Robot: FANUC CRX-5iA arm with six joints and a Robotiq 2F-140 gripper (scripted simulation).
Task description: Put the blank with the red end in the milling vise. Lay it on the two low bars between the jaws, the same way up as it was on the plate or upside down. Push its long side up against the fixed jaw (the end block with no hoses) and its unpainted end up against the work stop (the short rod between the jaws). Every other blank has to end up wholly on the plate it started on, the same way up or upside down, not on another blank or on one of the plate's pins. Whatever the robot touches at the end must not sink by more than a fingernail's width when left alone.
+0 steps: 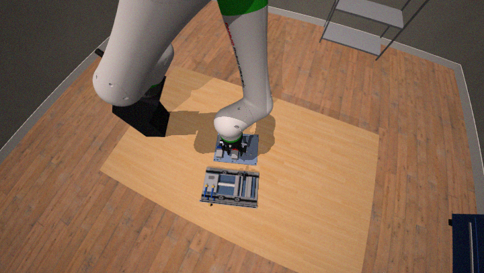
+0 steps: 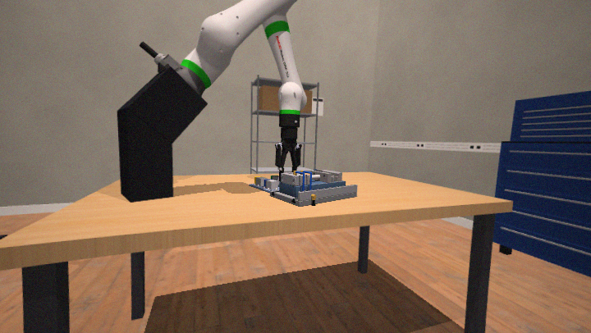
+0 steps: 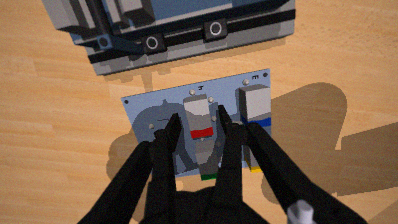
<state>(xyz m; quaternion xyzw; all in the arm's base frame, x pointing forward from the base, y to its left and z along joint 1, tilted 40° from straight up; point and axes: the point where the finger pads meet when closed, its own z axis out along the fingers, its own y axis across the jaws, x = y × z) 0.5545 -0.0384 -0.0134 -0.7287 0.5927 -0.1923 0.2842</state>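
My hand is 4 cm above the red-ended blank. Also, from my hand: blue-ended blank 9 cm behind, 4 cm below, 2 cm to the right; then blue-grey plate 6 cm below, 4 cm to the left, 1 cm behind; then green-ended blank 9 cm to the left, 4 cm below, 2 cm behind.
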